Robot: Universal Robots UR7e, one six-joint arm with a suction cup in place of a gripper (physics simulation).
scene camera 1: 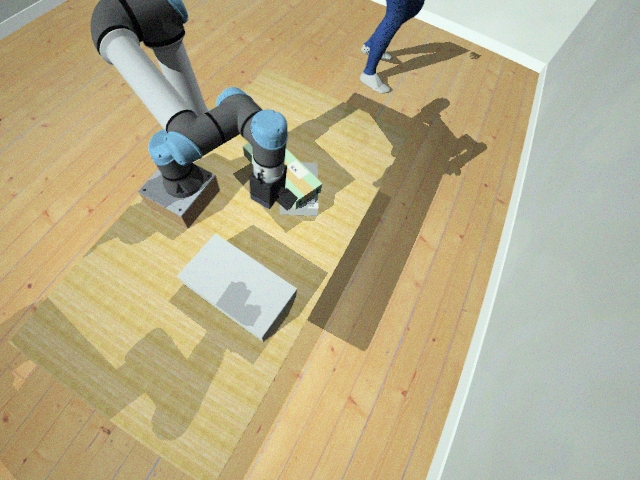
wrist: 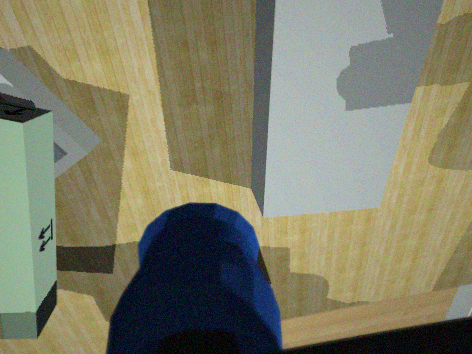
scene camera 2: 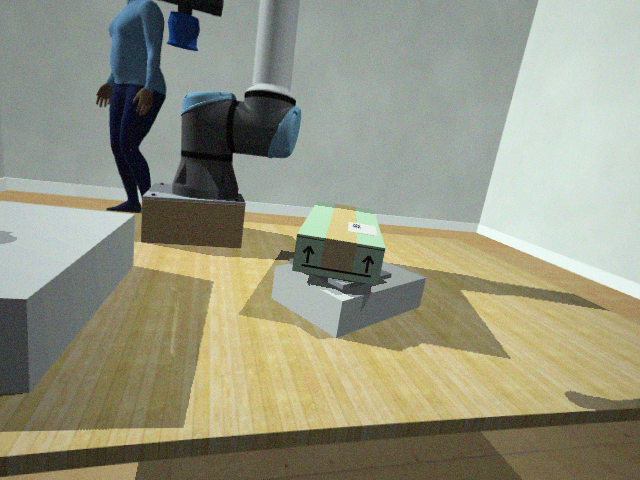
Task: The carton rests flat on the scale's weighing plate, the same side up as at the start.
Scene:
A grey block shows in scene camera 1, in the wrist view (332,93) and in scene camera 2. The same spot on the grey block: (scene camera 2: 68,261) is (scene camera 1: 271,273).

